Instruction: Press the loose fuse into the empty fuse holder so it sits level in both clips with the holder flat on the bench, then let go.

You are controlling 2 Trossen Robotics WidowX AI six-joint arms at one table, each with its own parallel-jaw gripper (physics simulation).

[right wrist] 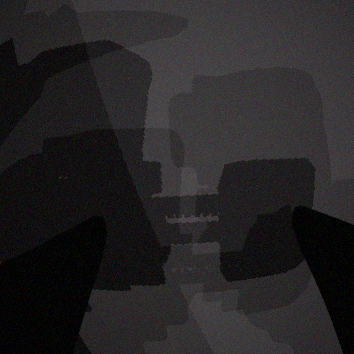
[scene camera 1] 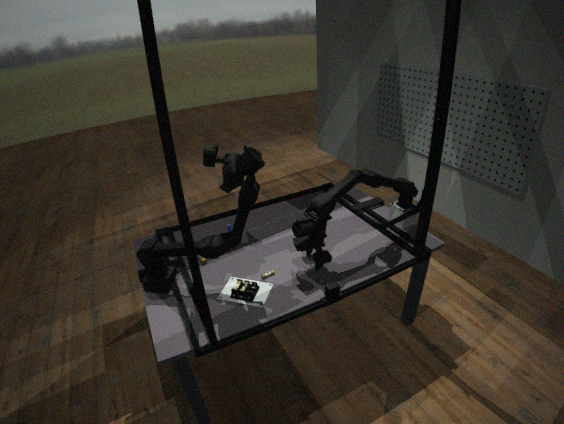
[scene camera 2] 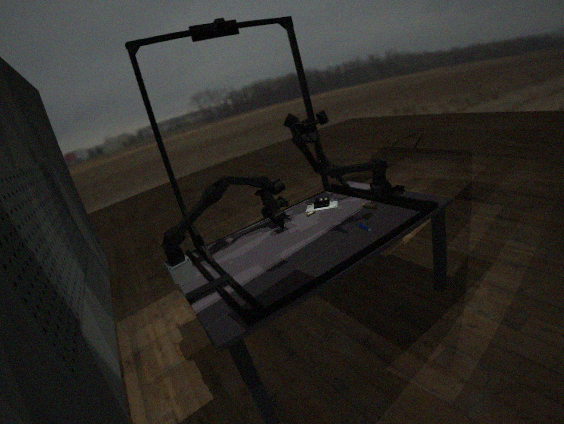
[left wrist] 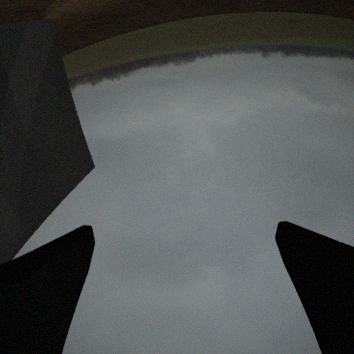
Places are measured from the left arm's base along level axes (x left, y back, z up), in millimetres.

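Where they show: left gripper, fingertip midpoint: [scene camera 1: 231,145] [scene camera 2: 313,120] [left wrist: 187,235]; right gripper, fingertip midpoint: [right wrist: 201,222] [scene camera 1: 312,263] [scene camera 2: 279,226]; left arm's base at its link origin: [scene camera 1: 158,273] [scene camera 2: 380,183]; right arm's base at its link origin: [scene camera 1: 405,204] [scene camera 2: 176,261].
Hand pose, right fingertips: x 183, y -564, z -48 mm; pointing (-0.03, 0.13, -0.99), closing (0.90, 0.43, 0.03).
Note:
Each offset is from my right fingertips to the top centre of the thing.
The fuse holder @(dx -180, dy +227, dz +31 mm) [scene camera 1: 244,290] [scene camera 2: 322,202] is a black block on a white plate [scene camera 1: 265,286] [scene camera 2: 330,205], with yellowish parts on it; whether each clip is filled is too small to tell. A small yellowish fuse @(dx -85, dy +162, dz +10 mm) [scene camera 1: 268,274] [scene camera 2: 310,213] lies loose on the bench beside the plate. My left gripper [left wrist: 187,235] is open and empty, raised high above the bench, with sky between its fingers. My right gripper [right wrist: 201,222] [scene camera 1: 320,263] is open and empty, pointing down low over the bench, to the right of the fuse in scene camera 1.
A blue cylinder @(dx +187, dy +385, dz +9 mm) [scene camera 1: 230,228] [scene camera 2: 364,226] and another yellowish piece @(dx -14, dy +459, dz +16 mm) [scene camera 1: 202,260] [scene camera 2: 369,205] lie on the bench near my left arm. Black frame posts [scene camera 1: 172,165] [scene camera 1: 440,115] rise from the bench. Dark arm shadows fall across the bench in the right wrist view.

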